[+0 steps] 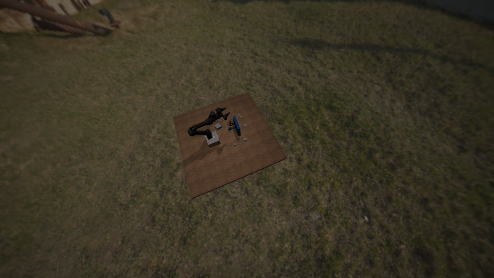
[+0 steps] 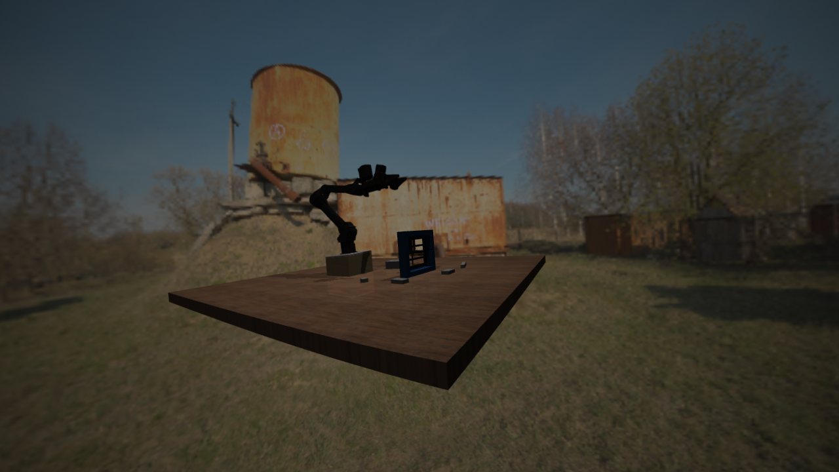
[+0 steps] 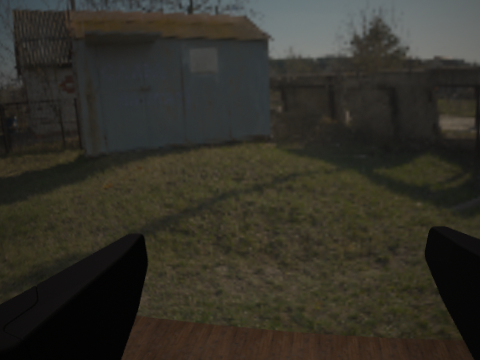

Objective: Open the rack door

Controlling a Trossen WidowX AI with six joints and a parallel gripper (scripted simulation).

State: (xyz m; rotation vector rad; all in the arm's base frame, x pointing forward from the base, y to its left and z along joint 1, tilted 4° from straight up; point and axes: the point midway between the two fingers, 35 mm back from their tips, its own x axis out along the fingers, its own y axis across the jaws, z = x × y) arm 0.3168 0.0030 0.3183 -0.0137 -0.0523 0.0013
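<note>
The door handle lies 33 cm below my gripper tip and 3 cm to the left of it.
</note>
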